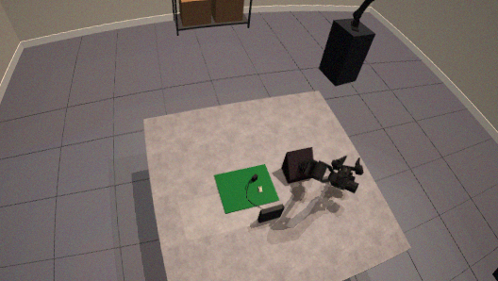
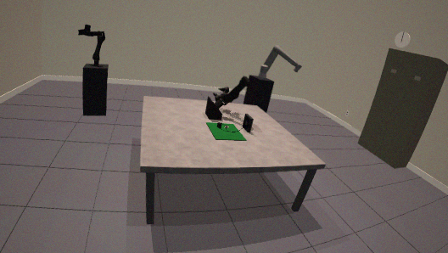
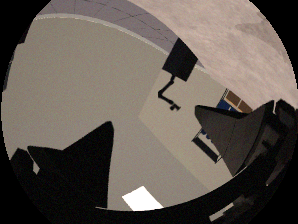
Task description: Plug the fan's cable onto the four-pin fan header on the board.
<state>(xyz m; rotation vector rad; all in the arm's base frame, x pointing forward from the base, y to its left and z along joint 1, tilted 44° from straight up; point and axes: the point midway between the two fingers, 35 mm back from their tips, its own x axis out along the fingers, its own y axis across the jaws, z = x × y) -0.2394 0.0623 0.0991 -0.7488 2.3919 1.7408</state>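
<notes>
The dark fan plug is 530 mm ahead of my gripper tip, 170 mm to the right of it and 140 mm below it. The rest, counted from my gripper tip: green circuit board: 590 mm ahead, 180 mm below, 140 mm to the right; black fan: 560 mm ahead, 100 mm below, 60 mm to the left.
</notes>
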